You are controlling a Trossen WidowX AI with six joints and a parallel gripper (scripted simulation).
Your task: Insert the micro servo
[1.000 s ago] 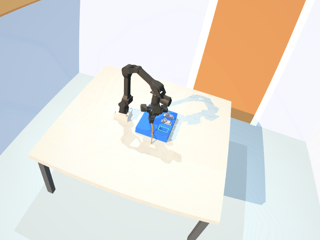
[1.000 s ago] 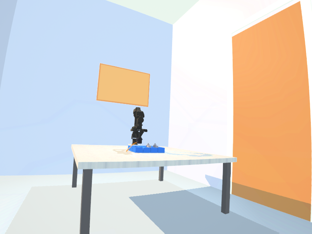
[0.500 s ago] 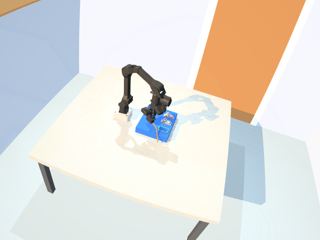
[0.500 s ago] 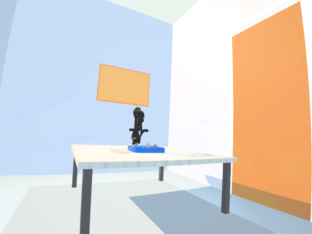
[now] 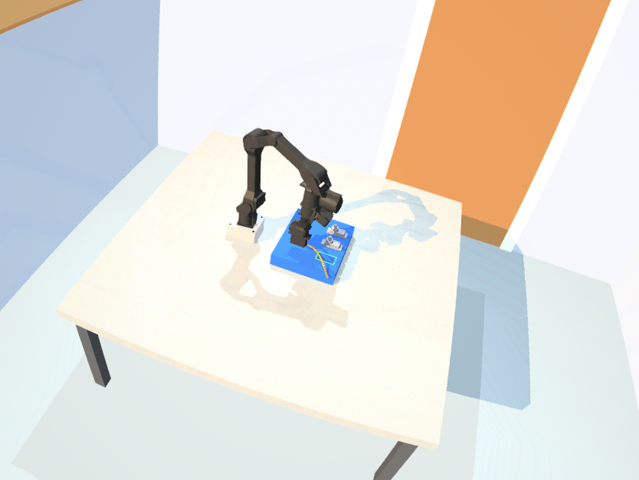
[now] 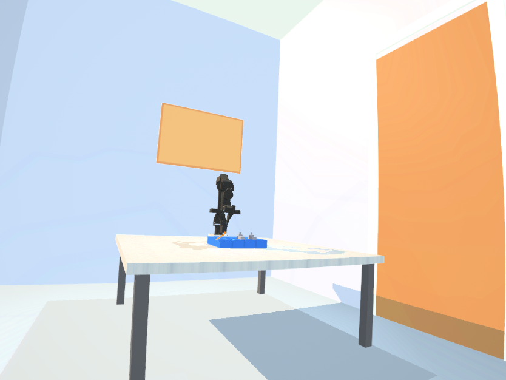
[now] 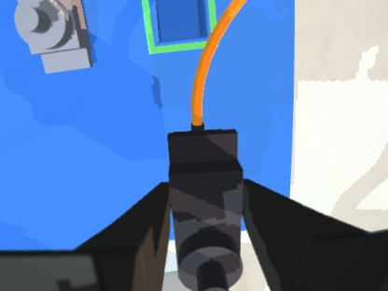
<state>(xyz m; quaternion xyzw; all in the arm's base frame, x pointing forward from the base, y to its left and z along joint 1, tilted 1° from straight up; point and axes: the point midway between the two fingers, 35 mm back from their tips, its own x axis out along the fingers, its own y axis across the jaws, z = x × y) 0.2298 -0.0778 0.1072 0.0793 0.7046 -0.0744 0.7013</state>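
Now: gripper tip 10 cm above the blue deck and 8 cm to the right of it.
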